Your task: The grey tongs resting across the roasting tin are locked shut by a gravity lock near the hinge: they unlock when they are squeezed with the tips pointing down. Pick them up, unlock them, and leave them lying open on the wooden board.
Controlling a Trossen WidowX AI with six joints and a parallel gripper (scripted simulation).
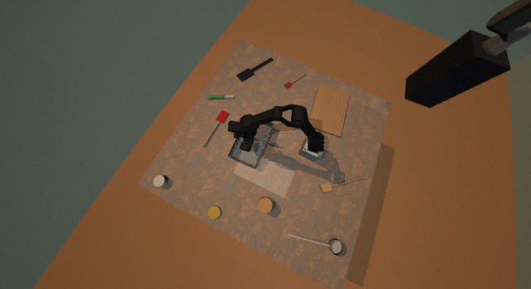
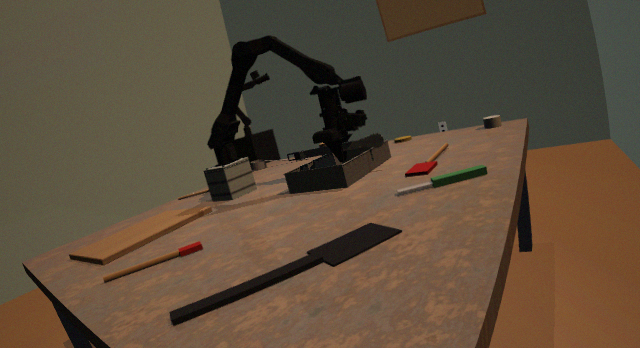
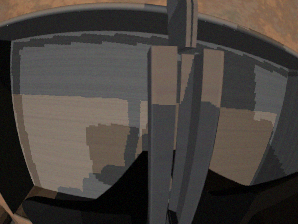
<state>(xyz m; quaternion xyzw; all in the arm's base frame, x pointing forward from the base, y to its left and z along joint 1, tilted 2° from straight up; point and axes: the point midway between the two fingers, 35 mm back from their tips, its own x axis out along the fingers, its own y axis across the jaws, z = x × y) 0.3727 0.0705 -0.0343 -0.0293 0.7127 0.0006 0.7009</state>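
Right now the grey roasting tin is 1 cm below my gripper tip. From my gripper tip the other things lie so: black spatula (54 cm to the right, 19 cm ahead, 3 cm below); yellow disc (47 cm to the left, 4 cm ahead, 3 cm below); small red spatula (55 cm to the right, 12 cm behind, 3 cm below).
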